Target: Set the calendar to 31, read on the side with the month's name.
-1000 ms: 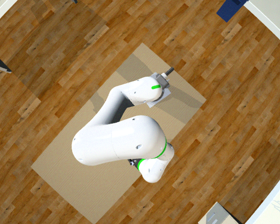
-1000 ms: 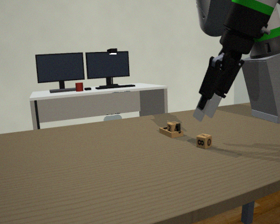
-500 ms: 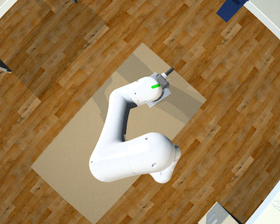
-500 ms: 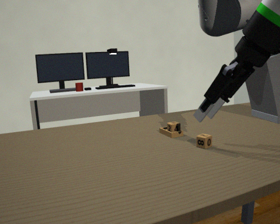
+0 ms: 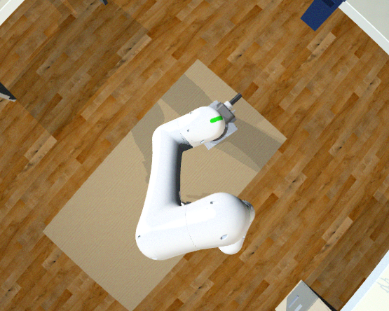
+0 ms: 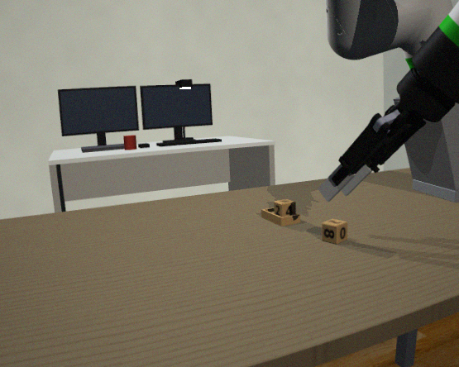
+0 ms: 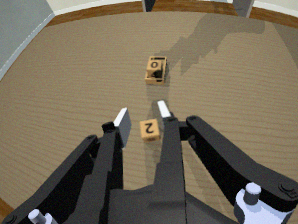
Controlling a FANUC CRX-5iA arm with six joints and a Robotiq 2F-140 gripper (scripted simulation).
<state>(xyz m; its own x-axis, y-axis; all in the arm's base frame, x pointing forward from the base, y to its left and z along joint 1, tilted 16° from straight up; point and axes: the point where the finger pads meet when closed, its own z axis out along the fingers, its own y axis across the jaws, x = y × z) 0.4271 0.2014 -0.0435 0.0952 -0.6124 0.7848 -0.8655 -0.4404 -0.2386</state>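
Now: the wooden number cube 9 cm below my hand, 2 cm to the right of it and 1 cm ahead of it. The rest, counted from my hand: small wooden tray 17 cm to the right, 10 cm below, 4 cm ahead.
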